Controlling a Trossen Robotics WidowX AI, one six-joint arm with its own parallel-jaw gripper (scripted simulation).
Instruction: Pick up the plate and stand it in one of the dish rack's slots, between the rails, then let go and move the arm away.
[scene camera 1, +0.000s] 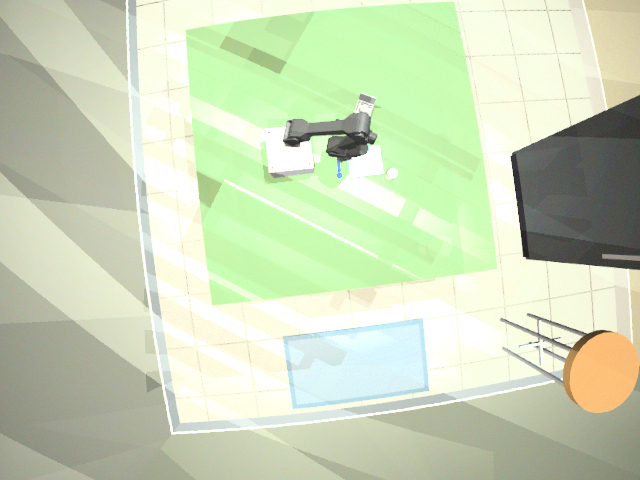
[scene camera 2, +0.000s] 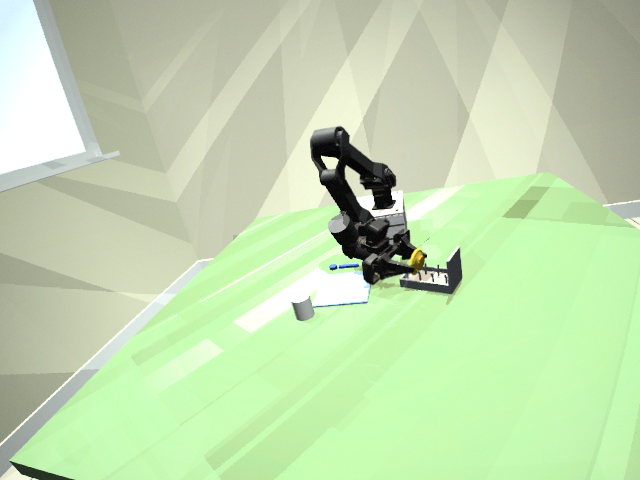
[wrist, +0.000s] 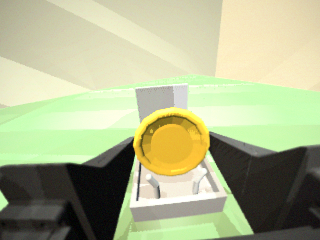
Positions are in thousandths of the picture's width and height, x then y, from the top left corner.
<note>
The gripper (scene camera 2: 657, 547) holds a yellow plate (wrist: 539, 590). Also in view: a dish rack (scene camera 2: 680, 582).
The dish rack also shows in the wrist view (wrist: 483, 823). The gripper is seen too in the wrist view (wrist: 533, 577).
</note>
